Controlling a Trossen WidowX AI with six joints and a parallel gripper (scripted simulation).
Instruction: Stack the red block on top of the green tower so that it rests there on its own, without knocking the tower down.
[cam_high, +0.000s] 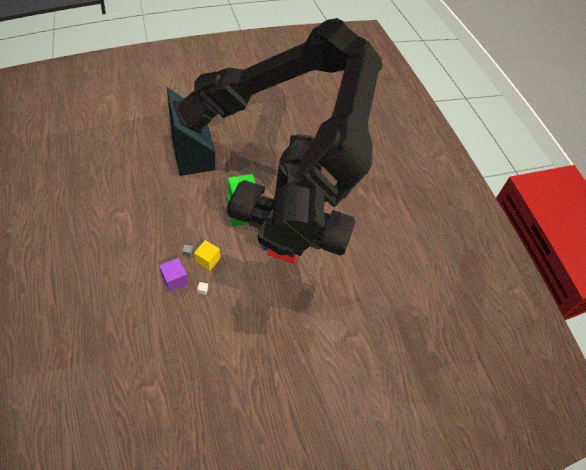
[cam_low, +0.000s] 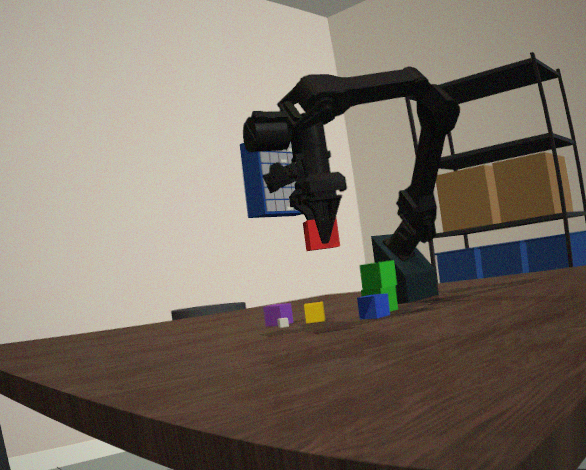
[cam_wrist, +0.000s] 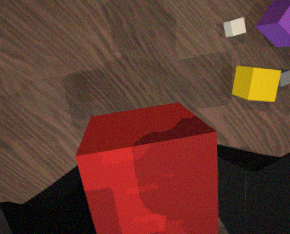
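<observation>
Now: the blue block 120 mm below my gripper tip, 100 mm behind it and 20 mm to the left of it. From my gripper tip the other things lie so: white block (140 mm to the right, 130 mm below, 40 mm behind); red block (20 mm above); yellow block (120 mm below, 110 mm to the right, 90 mm behind).
</observation>
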